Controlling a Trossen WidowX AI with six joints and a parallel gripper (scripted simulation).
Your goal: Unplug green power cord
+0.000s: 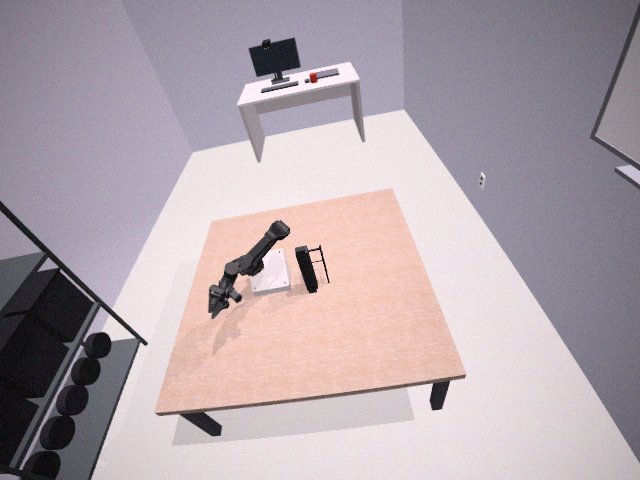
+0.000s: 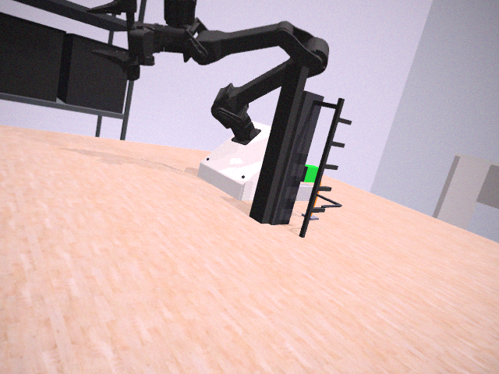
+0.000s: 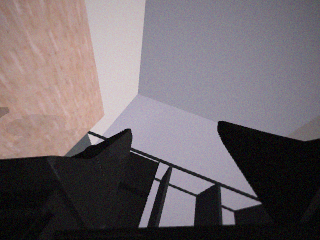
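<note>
Now: the green plug 40 cm ahead of my gripper tip, 35 cm to the left of it and 17 cm below it.
</note>
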